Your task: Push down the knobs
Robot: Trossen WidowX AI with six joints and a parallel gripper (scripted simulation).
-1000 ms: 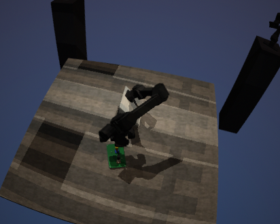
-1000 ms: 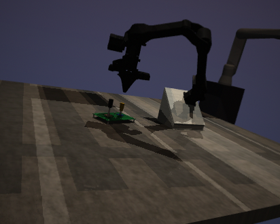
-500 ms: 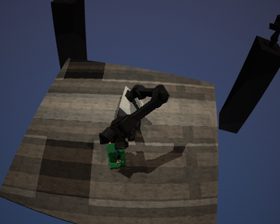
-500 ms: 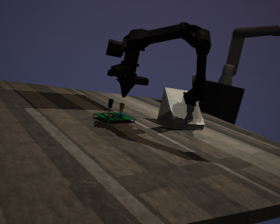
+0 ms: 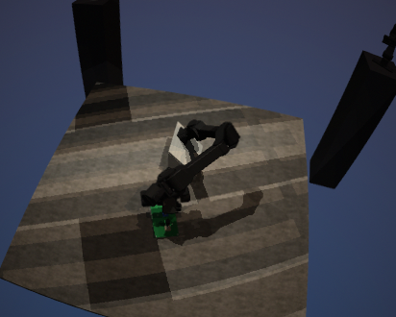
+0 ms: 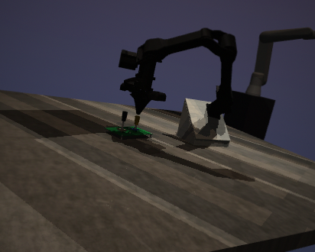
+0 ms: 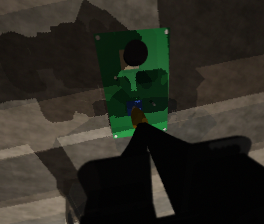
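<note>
Right now the yellow knob is 2 cm below my gripper tip. From my gripper tip the other things lie so: black knob (6 cm ahead, 3 cm to the left, 1 cm below).
</note>
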